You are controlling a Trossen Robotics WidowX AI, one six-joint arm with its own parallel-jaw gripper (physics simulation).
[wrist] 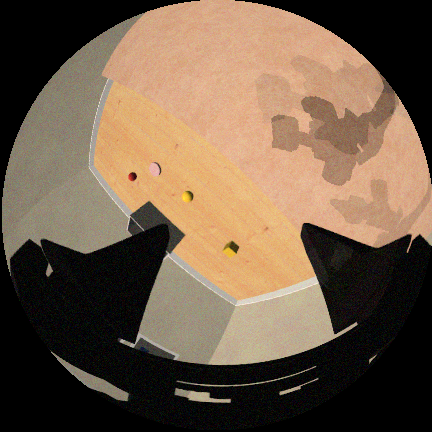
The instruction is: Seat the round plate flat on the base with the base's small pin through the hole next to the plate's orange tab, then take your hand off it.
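Frame: origin at the arm's base, x ahead, y left, z up, level; millimetres.
Seen in the pictures: gripper, fingertip midpoint: [237, 230].
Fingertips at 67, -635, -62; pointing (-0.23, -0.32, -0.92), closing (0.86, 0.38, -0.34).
A point is followed by its place in that frame, as x, y, z.
My gripper [237, 230] {67, -635, -62} is open, its two black fingers wide apart with nothing between them. The round plate with the orange tab and the base with its small pin do not show in the wrist view. A broad pinkish surface [200, 75] {-122, -527, -274} fills the top and right of the view, with brown shadow shapes at its right.
Beyond the pinkish surface's edge lies a wood-grained surface [210, 220] with a pale border. On it are a red ball [132, 176], a pink disc [155, 169], a yellow ball [187, 196] and a yellow cube [231, 249]. A dark box [150, 212] stands behind the left finger.
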